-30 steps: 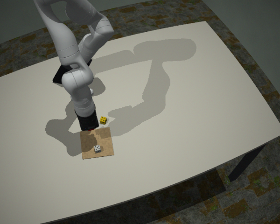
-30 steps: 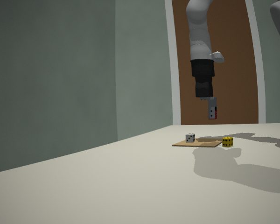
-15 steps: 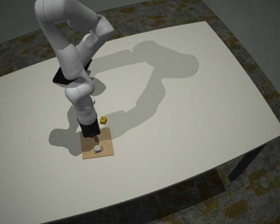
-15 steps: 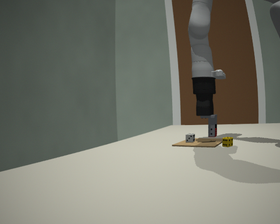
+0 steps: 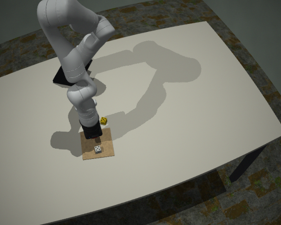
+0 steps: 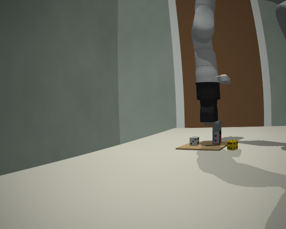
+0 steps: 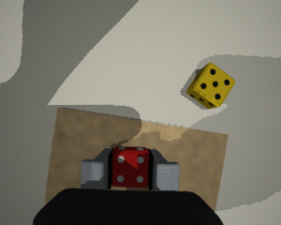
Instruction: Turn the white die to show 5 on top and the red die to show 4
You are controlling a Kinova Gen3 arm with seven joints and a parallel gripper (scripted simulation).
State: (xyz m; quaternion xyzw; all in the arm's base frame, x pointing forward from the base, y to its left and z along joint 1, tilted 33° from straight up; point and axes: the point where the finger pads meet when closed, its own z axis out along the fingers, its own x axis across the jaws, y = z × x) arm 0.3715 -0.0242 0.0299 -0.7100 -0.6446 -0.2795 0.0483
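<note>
Right now my hand is 10 mm above the red die. Round my hand: white die (80 mm ahead, 10 mm below); brown mat (40 mm ahead, 30 mm below); yellow die (60 mm behind, 60 mm to the left, 20 mm below).
</note>
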